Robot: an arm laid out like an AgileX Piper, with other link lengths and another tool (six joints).
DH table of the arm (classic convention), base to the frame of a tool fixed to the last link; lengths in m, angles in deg. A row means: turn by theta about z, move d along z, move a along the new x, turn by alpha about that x. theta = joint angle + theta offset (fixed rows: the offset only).
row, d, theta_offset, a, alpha
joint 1, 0.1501, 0.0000, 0.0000, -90.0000
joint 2, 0.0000, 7.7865, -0.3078, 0.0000
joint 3, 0.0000, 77.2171, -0.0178, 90.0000
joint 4, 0.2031, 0.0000, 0.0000, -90.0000
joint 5, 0.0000, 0.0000, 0.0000, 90.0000
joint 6, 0.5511, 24.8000, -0.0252, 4.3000
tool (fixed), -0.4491, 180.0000, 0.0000, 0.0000
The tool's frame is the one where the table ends.
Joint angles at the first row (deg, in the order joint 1, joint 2, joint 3, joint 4, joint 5, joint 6):
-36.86 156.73 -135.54 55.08 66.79 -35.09
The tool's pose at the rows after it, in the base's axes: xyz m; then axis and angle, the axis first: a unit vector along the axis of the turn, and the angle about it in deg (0 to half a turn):
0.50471, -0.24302, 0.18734, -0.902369, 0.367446, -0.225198, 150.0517
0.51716, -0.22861, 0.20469, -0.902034, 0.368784, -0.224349, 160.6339
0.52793, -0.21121, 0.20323, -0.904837, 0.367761, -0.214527, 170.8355
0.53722, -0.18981, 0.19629, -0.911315, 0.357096, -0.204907, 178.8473
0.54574, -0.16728, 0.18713, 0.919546, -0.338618, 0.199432, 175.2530
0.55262, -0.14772, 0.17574, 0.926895, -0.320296, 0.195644, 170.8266
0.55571, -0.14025, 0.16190, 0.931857, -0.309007, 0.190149, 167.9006
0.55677, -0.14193, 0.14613, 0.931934, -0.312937, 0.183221, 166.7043
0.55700, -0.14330, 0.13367, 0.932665, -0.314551, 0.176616, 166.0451
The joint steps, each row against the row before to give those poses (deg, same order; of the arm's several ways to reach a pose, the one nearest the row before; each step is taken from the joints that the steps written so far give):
2.61 -2.18 -6.60 -12.72 0.00 8.07
3.58 -1.05 -5.57 -13.29 0.00 9.10
3.95 -0.02 -2.41 -12.82 -0.01 6.76
3.95 0.07 -0.08 -10.03 -0.13 4.36
3.61 0.62 0.00 -7.34 -0.07 2.61
2.98 1.04 -0.01 -5.49 -0.18 1.79
1.32 1.39 0.02 -3.37 -0.37 0.74
0.12 1.68 -0.02 -1.46 -0.66 1.12
0.00 1.30 0.00 -0.75 -0.44 0.54

